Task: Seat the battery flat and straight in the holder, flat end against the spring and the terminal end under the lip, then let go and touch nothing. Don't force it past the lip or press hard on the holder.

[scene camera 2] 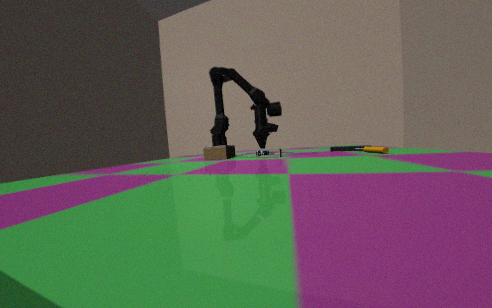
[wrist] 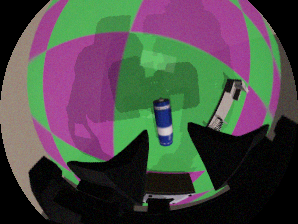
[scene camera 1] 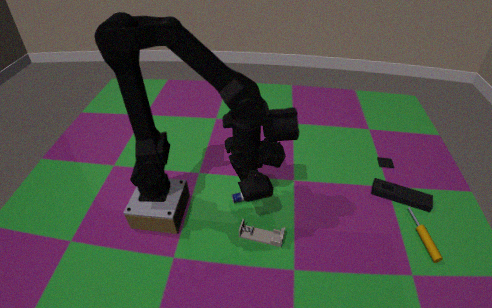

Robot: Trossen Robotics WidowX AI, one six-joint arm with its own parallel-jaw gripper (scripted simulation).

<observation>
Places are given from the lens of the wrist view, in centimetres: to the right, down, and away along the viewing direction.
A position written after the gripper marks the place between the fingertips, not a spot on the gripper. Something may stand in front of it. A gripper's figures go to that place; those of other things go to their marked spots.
gripper (wrist: pixel 168 129): 2, 2, 9
battery (wrist: pixel 161 106): 2, -1, 10
</observation>
